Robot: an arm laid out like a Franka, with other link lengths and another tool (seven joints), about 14 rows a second.
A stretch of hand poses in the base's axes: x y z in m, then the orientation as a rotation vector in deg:
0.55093 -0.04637 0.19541 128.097 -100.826 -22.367
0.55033 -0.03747 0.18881 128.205 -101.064 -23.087
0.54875 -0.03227 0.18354 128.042 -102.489 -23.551
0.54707 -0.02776 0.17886 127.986 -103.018 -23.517
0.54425 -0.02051 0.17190 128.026 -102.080 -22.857
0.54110 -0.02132 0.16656 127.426 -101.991 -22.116
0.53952 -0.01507 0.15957 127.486 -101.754 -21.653
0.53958 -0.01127 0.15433 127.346 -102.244 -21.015
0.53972 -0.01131 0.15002 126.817 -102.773 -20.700
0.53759 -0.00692 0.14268 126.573 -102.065 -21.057
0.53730 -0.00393 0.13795 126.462 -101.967 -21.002
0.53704 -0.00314 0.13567 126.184 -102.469 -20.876
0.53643 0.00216 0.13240 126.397 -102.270 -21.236
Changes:
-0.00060 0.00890 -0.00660 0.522 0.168 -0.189
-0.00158 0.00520 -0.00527 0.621 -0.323 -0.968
-0.00168 0.00451 -0.00468 0.128 -0.216 -0.335
-0.00282 0.00725 -0.00696 -0.639 0.093 0.649
-0.00315 -0.00081 -0.00534 -0.795 0.021 -0.063
-0.00158 0.00625 -0.00699 -0.282 -0.138 0.213
0.00006 0.00380 -0.00524 -0.248 -0.434 -0.273
0.00014 -0.00004 -0.00431 -0.312 -0.102 -0.462
-0.00213 0.00439 -0.00734 -0.217 0.607 0.303
-0.00029 0.00299 -0.00473 -0.133 0.077 0.028
-0.00026 0.00079 -0.00228 -0.067 -0.138 -0.382
-0.00061 0.00530 -0.00327 0.252 0.142 0.151

